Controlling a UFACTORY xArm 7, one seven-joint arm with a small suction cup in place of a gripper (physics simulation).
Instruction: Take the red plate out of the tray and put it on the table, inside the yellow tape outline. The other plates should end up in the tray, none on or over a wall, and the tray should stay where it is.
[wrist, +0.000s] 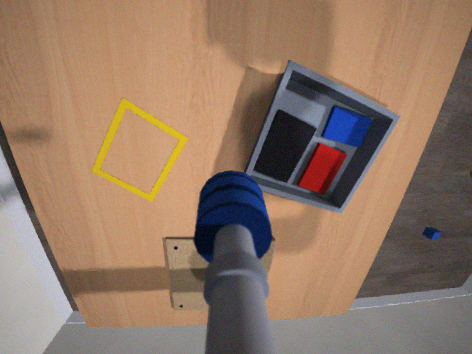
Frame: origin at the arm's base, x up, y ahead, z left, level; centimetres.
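Where they show: hand, tool point: (231, 200).
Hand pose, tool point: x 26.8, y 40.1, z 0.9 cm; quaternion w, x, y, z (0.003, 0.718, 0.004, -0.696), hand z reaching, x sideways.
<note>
After its pixels a point has its place.
The red plate (322, 169) @[y 32.1, x -0.2, z -21.2 cm] lies inside the grey tray (345, 90) @[y 47.8, x 3.5, z -20.4 cm], near the tray's lower right corner in the view. A larger black plate (285, 146) @[y 37.4, x -0.2, z -12.0 cm] lies to its left and a blue plate (347, 127) @[y 41.3, x -0.2, z -25.1 cm] lies above it, both inside the tray. The yellow tape outline (154, 121) @[y 42.4, x -1.4, z 14.0 cm] is on the table left of the tray, with bare table inside it. My gripper (230, 184), a blue suction cup on a grey stem, appears left of and below the tray's lower left corner. It is open, with no plate visible on it. The cup's underside is hidden.
The wooden table (165, 45) @[y 55.0, x -1.5, z 10.4 cm] has its edges at the left, right and bottom of the view. A pale board (187, 252) @[y 10.5, x -0.4, z 10.7 cm] with small dark holes lies partly behind my stem. A small blue block (431, 233) is on the dark floor (420, 190) at the right.
</note>
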